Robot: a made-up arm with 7 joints.
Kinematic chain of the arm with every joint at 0, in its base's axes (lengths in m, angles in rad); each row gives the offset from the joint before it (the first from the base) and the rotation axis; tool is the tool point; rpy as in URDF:
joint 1: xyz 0 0 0.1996 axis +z
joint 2: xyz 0 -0.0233 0.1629 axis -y
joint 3: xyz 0 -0.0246 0.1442 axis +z
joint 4: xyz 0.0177 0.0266 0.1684 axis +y
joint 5: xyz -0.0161 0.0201 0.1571 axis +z
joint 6: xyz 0 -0.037 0.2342 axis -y
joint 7: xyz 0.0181 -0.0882 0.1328 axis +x
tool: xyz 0 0 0 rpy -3.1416 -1.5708 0
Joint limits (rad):
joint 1: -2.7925..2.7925
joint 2: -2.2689..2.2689
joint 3: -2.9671..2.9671
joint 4: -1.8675..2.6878
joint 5: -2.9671..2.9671
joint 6: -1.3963..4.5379
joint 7: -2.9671..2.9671
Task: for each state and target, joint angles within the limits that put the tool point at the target. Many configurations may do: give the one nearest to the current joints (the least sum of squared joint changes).
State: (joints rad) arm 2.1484 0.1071 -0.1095 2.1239 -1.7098 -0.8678 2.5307
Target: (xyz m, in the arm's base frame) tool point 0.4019 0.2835 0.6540
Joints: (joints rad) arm 1.6111 0.2448 -0.6948 2.0704 -1.5757 -0.9206 2.5307
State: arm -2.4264 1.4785 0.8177 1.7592 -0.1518 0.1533 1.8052
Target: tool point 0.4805 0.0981 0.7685
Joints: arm -2.3078 1.6346 0.8016 1.5578 -0.1973 0.2028 1.8052
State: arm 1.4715 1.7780 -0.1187 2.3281 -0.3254 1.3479 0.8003
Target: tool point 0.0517 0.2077 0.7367
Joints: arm 1.6831 1.0086 0.0023 2.5223 -0.3836 1.1165 0.8003
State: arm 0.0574 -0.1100 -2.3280 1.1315 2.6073 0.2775 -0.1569
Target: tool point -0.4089 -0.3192 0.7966
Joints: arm -0.1727 -0.2499 -2.7113 1.3522 2.4819 0.4437 -0.1569
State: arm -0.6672 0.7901 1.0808 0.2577 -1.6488 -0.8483 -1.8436
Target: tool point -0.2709 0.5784 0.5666
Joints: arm -0.7320 1.4605 1.4824 1.0449 -1.3490 -1.3782 -1.8436
